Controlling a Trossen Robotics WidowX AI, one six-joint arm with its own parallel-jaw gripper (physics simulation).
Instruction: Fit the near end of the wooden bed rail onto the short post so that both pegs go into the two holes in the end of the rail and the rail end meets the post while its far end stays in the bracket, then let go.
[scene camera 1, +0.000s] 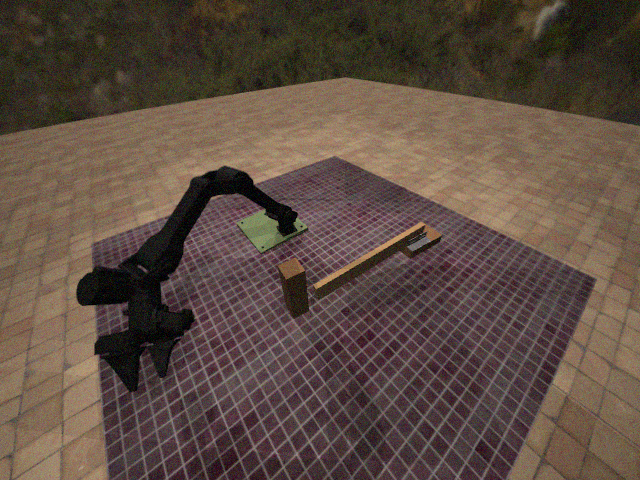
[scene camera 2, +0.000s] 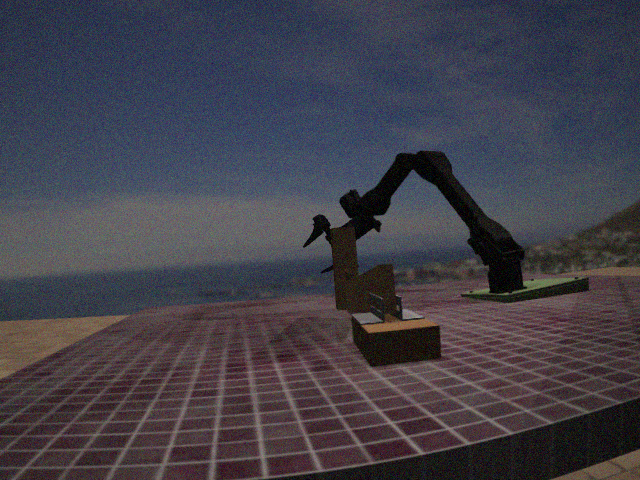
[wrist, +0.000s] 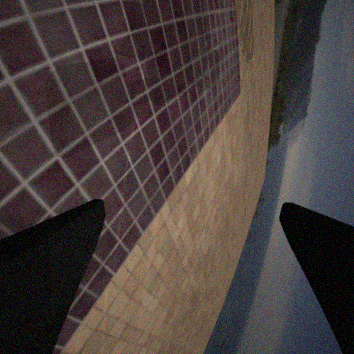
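Pixels of known places: gripper, fingertip midpoint: (scene camera 1: 149, 383) (scene camera 2: 312, 260) (wrist: 194, 209); arm's base, link origin: (scene camera 1: 286, 228) (scene camera 2: 508, 290).
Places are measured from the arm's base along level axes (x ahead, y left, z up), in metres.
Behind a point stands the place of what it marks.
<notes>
The wooden bed rail (scene camera 1: 369, 260) @[y 0.131, x 0.340, z 0.050 m] (scene camera 2: 375, 281) @[y 0.344, x 0.339, z 0.066 m] lies long and straight. Its far end is at the bracket (scene camera 1: 419, 242) @[y 0.357, x 0.350, z 0.022 m] (scene camera 2: 376, 306) @[y 0.356, x 0.342, z 0.035 m], between upright metal plates on a wooden block. Its near end is beside the short upright post (scene camera 1: 294, 290) @[y -0.133, x 0.356, z 0.110 m] (scene camera 2: 344, 266) @[y -0.099, x 0.335, z 0.079 m], with a small gap showing in scene camera 1. Pegs and holes cannot be made out. My gripper (scene camera 1: 148, 382) @[y -0.465, x 0.393, z 0.097 m] (scene camera 2: 314, 258) @[y -0.465, x 0.393, z 0.097 m] (wrist: 194, 209) @[y -0.465, x 0.393, z 0.097 m] is open and empty, in the air well off the post, on the side away from the rail. The post partly hides it in scene camera 2. Rail and post do not show in the wrist view.
The arm's base stands on a green plate (scene camera 1: 256, 230) @[y -0.107, x -0.058, z 0.000 m] (scene camera 2: 560, 284) @[y 0.061, x -0.096, z 0.006 m] behind the post in scene camera 1. The post, the rail and the bracket's wooden block (scene camera 1: 433, 238) @[y 0.418, x 0.362, z 0.020 m] (scene camera 2: 398, 344) @[y 0.462, x 0.337, z 0.005 m] stand on a purple tiled mat (scene camera 1: 361, 413) @[y -0.125, x 0.629, z -0.016 m] (scene camera 2: 206, 387) @[y 0.501, x 0.533, z -0.016 m] (wrist: 75, 115) @[y -0.431, x 0.422, z -0.016 m]. Tan paving (scene camera 1: 465, 129) (wrist: 200, 225) surrounds it.
</notes>
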